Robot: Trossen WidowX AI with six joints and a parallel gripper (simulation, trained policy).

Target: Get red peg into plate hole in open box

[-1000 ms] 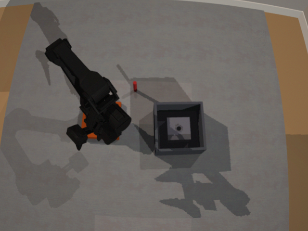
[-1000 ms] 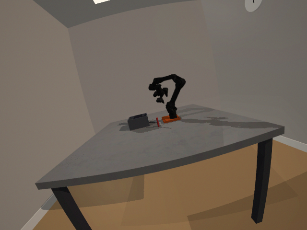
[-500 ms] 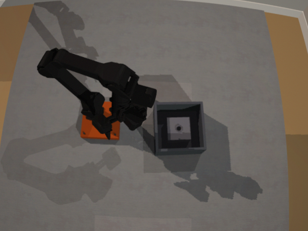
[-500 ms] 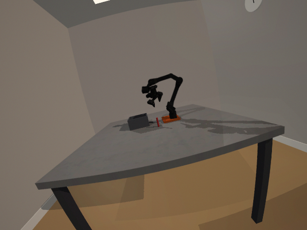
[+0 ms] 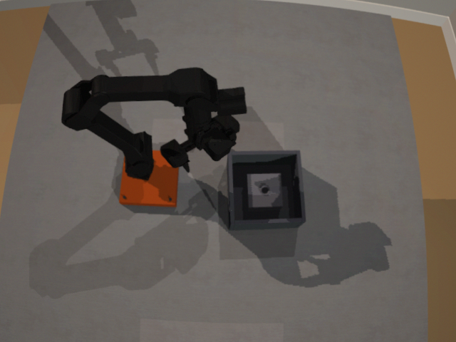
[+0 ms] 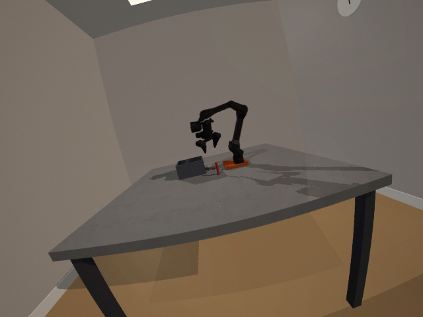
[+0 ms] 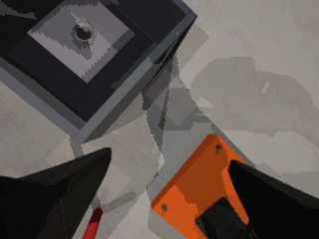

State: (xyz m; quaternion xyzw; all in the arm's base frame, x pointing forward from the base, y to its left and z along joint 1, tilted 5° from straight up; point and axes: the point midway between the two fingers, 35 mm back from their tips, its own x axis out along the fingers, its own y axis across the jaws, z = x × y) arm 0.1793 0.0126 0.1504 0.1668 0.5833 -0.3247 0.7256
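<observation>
The red peg is 13 cm to the left of my gripper tip, 10 cm below it and 4 cm behind it. Also, from my gripper tip: dark box (17 cm ahead, 12 cm below, 1 cm to the right); then light plate (17 cm ahead, 10 cm below, 1 cm to the right).
</observation>
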